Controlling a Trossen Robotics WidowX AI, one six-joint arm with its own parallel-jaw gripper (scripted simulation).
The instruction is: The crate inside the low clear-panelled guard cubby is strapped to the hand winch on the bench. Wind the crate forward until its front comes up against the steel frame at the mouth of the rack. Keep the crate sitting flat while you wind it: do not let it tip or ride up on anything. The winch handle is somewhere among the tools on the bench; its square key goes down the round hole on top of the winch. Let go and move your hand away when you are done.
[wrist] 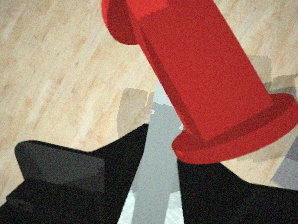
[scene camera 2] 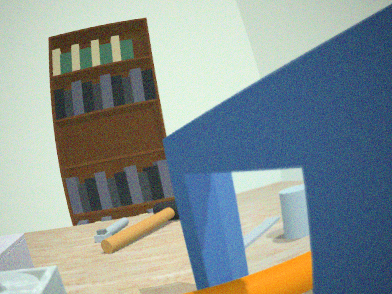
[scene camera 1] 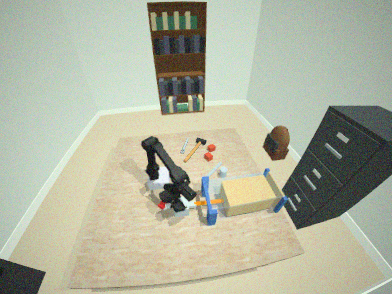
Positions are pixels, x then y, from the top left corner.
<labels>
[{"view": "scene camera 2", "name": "hammer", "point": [164, 211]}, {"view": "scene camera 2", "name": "blue frame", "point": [318, 112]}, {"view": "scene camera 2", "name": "cubby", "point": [265, 221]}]
</labels>
